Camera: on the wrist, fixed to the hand. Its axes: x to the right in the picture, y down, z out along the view.
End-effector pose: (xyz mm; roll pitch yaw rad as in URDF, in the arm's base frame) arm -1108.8 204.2 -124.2 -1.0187 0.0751 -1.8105
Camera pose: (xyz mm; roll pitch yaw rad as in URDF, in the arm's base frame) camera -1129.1 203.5 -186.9 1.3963 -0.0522 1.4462
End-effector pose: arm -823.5 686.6 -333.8 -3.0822 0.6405 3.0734
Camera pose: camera -856.3 734.4 -302.5 -2.7857 -0.7519 -0.1154
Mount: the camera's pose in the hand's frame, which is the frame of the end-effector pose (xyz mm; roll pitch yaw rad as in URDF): 10.2 42.6 -49.2 0.3872 0.1096 -3.1003
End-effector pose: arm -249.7 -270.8 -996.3 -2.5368 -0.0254 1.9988
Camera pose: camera -196.4 -235.7 -979.8 2.9208 -0.0882 -1.1142
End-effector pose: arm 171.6 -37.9 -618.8 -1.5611 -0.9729 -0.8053
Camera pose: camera 165.1 -101.5 -634.6 2.0952 0.9246 2.5196
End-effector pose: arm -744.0 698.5 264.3 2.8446 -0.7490 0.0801
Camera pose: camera -774.8 669.6 314.8 -2.5178 0.6541 3.1318
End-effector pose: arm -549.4 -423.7 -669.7 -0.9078 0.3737 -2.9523
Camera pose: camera -538.2 -408.8 -732.9 1.2515 -0.3363 0.3076
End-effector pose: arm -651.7 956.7 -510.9 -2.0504 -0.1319 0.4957
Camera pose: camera -610.9 906.8 -524.5 2.4422 0.0445 -2.5676
